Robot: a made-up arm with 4 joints.
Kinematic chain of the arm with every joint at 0, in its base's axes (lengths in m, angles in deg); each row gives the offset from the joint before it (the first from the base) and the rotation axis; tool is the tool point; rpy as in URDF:
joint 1: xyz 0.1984 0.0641 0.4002 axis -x
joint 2: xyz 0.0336 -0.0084 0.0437 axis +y
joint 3: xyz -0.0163 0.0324 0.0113 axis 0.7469 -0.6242 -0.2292
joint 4: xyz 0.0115 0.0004 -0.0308 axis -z
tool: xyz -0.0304 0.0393 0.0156 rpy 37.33 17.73 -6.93
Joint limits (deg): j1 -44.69..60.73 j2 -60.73..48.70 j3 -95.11..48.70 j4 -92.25..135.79
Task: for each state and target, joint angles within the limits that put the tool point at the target. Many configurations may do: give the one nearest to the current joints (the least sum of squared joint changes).
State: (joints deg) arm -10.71 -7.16 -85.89 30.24
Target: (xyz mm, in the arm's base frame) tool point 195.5 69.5 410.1
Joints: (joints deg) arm -39.70 12.00 -95.11 79.33
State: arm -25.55 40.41 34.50 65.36
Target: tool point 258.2 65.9 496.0
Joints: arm -42.43 25.86 42.25 50.57
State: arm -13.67 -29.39 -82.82 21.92
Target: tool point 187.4 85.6 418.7
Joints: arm -34.88 -23.98 -91.93 25.58
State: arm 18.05 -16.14 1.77 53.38
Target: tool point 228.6 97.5 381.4
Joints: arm 24.40 -7.45 -61.81 74.76
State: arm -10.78 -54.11 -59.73 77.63
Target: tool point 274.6 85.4 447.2
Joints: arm -21.31 -60.73 -48.48 95.45
